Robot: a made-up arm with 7 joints. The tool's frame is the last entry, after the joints.
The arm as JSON. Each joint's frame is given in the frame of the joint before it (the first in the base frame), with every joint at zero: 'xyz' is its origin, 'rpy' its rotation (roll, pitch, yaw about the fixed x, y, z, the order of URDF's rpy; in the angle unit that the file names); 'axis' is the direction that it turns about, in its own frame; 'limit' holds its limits. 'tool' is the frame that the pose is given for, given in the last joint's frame.
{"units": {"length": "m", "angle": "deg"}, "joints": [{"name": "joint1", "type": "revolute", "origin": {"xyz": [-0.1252, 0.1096, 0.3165], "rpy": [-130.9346, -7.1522, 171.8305]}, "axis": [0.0, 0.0, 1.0], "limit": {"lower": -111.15, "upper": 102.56}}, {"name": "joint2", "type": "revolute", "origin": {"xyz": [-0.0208, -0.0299, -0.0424], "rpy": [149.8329, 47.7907, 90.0]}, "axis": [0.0, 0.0, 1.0], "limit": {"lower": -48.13, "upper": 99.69}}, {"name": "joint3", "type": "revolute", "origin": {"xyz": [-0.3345, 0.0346, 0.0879], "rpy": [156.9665, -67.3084, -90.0]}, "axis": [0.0, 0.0, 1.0], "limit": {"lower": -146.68, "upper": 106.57}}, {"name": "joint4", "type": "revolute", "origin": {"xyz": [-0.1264, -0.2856, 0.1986], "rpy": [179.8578, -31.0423, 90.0]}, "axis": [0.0, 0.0, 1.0], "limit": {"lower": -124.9, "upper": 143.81}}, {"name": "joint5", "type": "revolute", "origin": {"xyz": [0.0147, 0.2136, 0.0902], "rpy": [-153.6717, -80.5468, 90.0]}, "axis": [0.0, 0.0, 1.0], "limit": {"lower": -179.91, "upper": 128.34}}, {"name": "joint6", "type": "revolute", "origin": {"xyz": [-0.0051, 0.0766, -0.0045], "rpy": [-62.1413, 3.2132, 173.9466]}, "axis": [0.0, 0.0, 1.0], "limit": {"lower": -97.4, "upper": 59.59}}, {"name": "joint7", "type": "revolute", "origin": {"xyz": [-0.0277, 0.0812, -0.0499], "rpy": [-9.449, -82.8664, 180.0]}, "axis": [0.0, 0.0, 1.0], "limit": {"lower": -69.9, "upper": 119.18}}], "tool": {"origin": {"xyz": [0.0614, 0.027, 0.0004], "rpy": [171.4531, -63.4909, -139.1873]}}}
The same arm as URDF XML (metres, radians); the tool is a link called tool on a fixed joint. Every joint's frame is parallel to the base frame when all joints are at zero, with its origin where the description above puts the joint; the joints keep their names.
<robot name="arm">
<link name="base_link"/>
<link name="link1"/>
<link name="link2"/>
<link name="link3"/>
<link name="link4"/>
<link name="link5"/>
<link name="link6"/>
<link name="link7"/>
<link name="tool"/>
<joint name="joint1" type="revolute"><parent link="base_link"/><child link="link1"/><origin xyz="-0.1252 0.1096 0.3165"/><axis xyz="-0.1881 -0.736199 -0.650099"/><limit lower="-1.9399" upper="1.7900"/></joint>
<joint name="joint2" type="revolute"><parent link="link1"/><child link="link2"/><origin xyz="0.0284 0.0085 0.0474"/><axis xyz="-0.384296 0.074599 0.920191"/><limit lower="-0.8400" upper="1.7399"/></joint>
<joint name="joint3" type="revolute"><parent link="link2"/><child link="link3"/><origin xyz="-0.1120 -0.3205 0.0747"/><axis xyz="0.856784 -0.51549 0.0138"/><limit lower="-2.5600" upper="1.8600"/></joint>
<joint name="joint4" type="revolute"><parent link="link3"/><child link="link4"/><origin xyz="0.3177 0.1394 -0.1288"/><axis xyz="-1 0 0"/><limit lower="-2.1799" upper="2.5100"/></joint>
<joint name="joint5" type="revolute"><parent link="link4"/><child link="link5"/><origin xyz="-0.0902 -0.0099 0.2139"/><axis xyz="0.147205 0.463415 0.873829"/><limit lower="-3.1400" upper="2.2400"/></joint>
<joint name="joint6" type="revolute"><parent link="link5"/><child link="link6"/><origin xyz="0.0099 -0.0700 0.0303"/><axis xyz="0.122498 0.992384 -0.013"/><limit lower="-1.7000" upper="1.0400"/></joint>
<joint name="joint7" type="revolute"><parent link="link6"/><child link="link7"/><origin xyz="-0.0466 -0.0455 -0.0749"/><axis xyz="1 0 0"/><limit lower="-1.2200" upper="2.0801"/></joint>
<joint name="tool_fixed" type="fixed"><parent link="link7"/><child link="tool"/><origin xyz="0.0004 0.0612 0.0275" rpy="2.0868 0.2986 -0.3588"/></joint>
</robot>

